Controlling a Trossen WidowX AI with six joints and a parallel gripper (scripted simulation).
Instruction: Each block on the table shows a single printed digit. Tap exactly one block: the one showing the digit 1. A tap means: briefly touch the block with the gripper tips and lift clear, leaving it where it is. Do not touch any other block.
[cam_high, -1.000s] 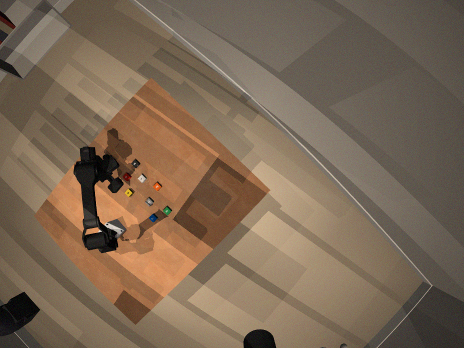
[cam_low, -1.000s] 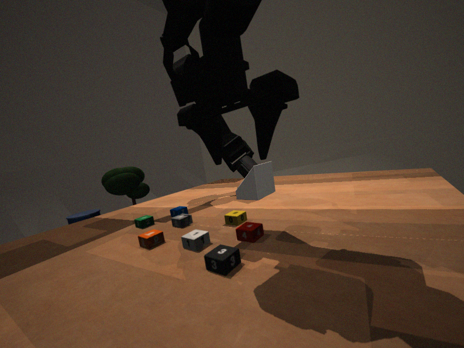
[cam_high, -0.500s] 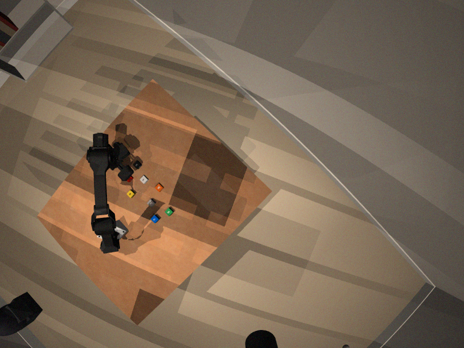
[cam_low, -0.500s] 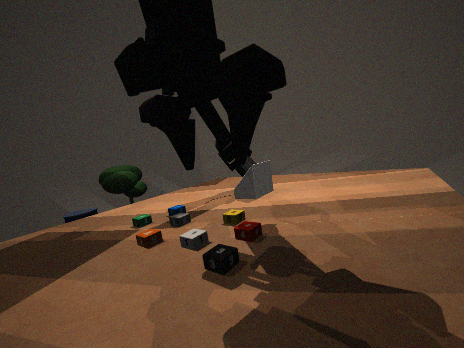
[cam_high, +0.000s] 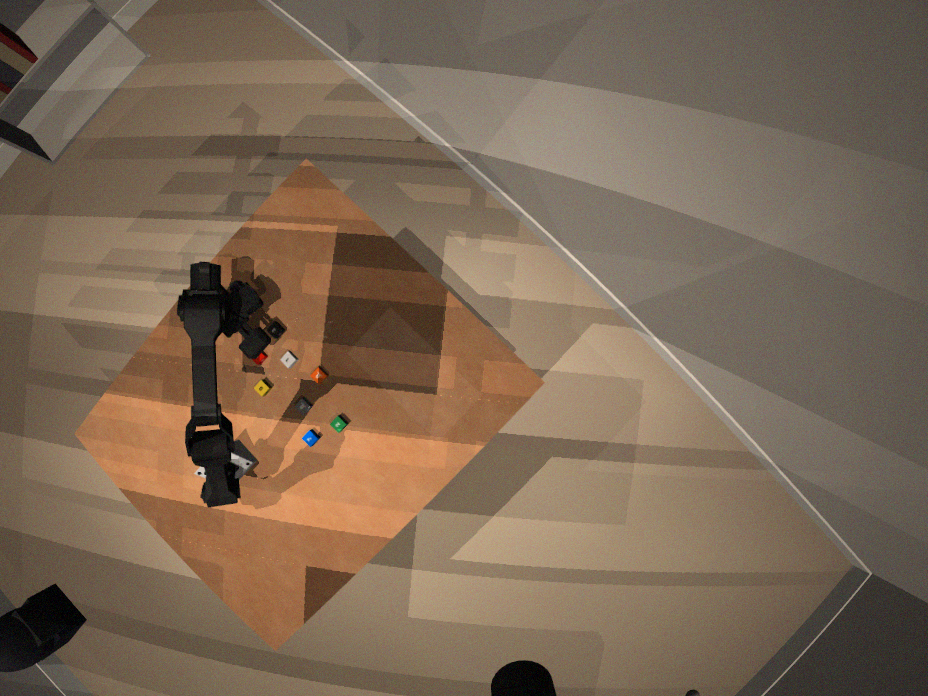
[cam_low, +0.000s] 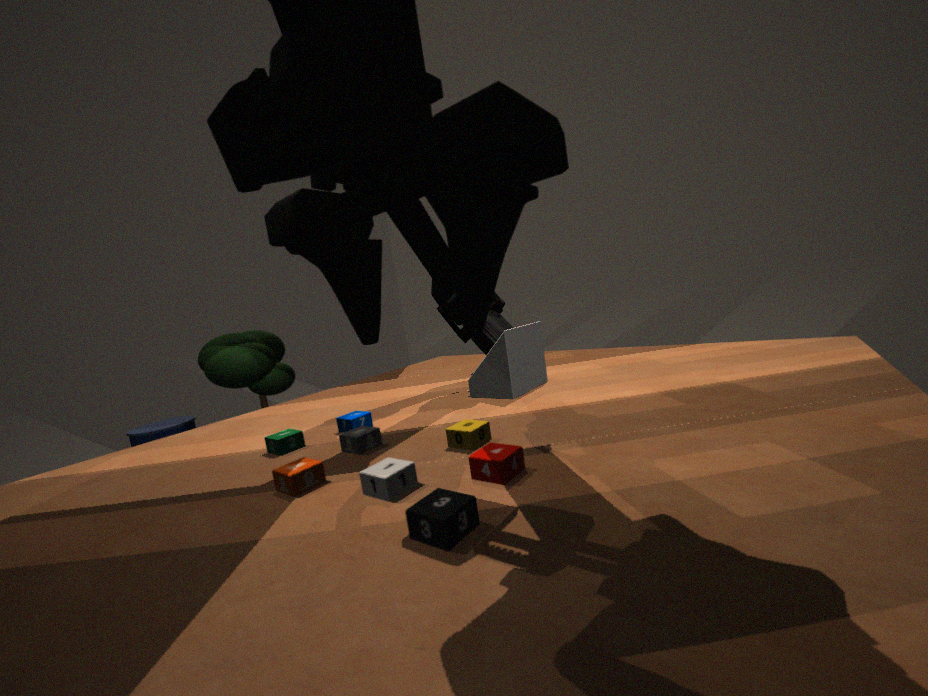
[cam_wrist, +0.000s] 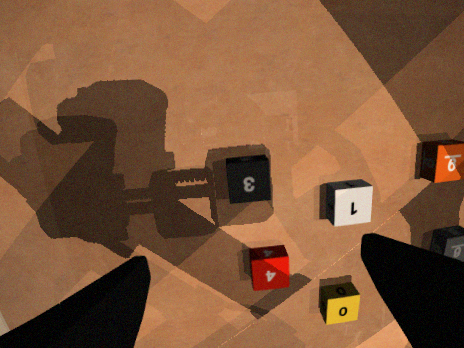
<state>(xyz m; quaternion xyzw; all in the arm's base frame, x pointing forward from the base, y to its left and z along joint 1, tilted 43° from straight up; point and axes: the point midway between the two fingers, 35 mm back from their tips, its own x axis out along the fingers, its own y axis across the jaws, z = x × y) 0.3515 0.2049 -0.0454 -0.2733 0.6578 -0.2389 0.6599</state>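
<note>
Now: gripper tip 110 mm above the white block, 90 mm to the left of it and 30 mm past it. Round my gripper tip: red 4 block 110 mm below, 90 mm behind, 20 mm to the right; yellow block 140 mm behind, 110 mm below, 90 mm to the right; black block 110 mm below, 10 mm to the right.
</note>
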